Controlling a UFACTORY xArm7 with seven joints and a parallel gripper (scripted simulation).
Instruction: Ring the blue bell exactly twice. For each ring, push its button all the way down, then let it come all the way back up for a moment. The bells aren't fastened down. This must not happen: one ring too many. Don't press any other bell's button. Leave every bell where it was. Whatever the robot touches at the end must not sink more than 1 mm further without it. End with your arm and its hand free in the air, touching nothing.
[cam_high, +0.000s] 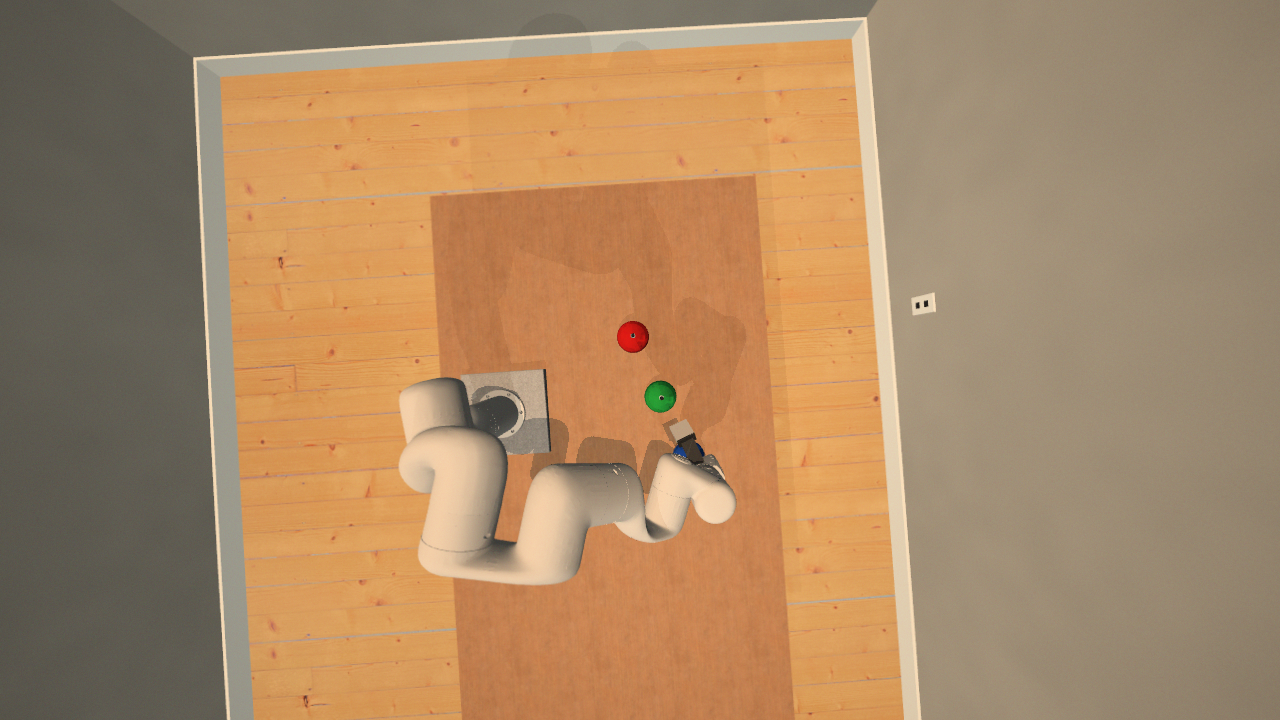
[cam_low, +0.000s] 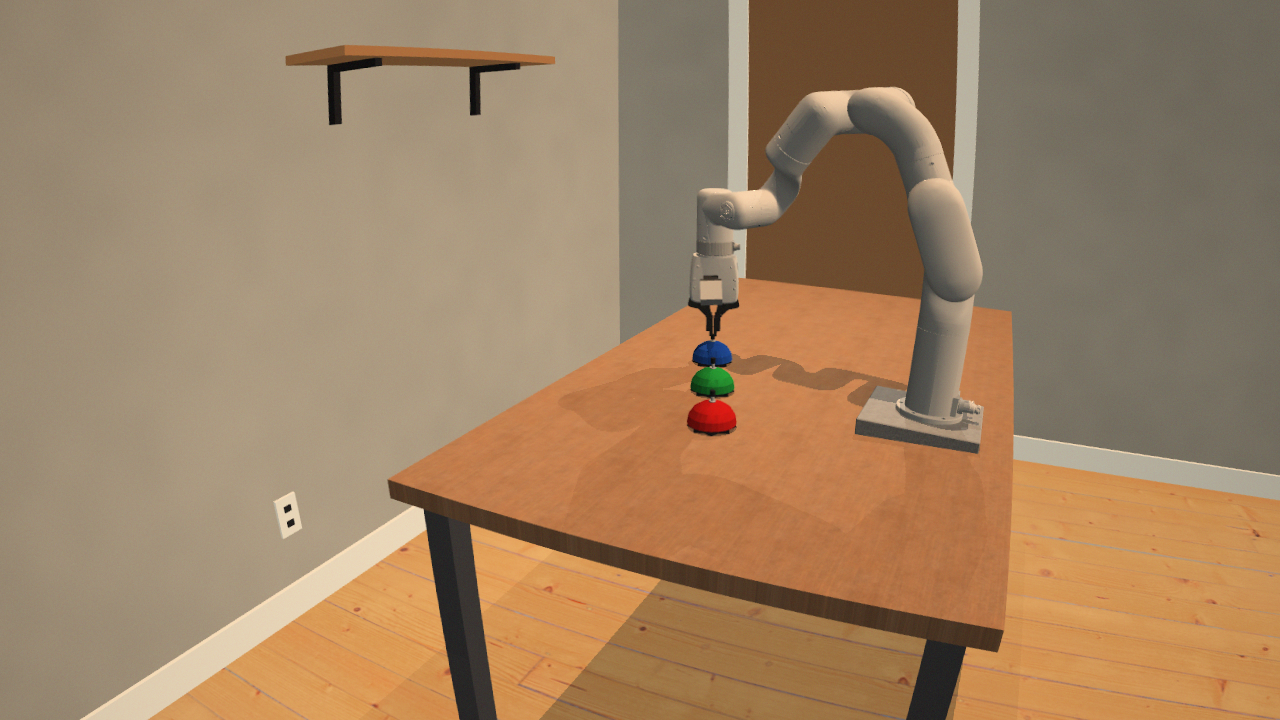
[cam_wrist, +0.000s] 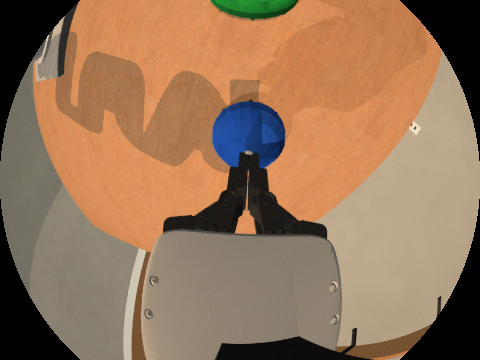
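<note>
Now: the blue bell 40 mm below my hand. Also, from my hand: red bell (120 mm behind, 330 mm to the left, 40 mm below); then green bell (60 mm behind, 160 mm to the left, 40 mm below).
</note>
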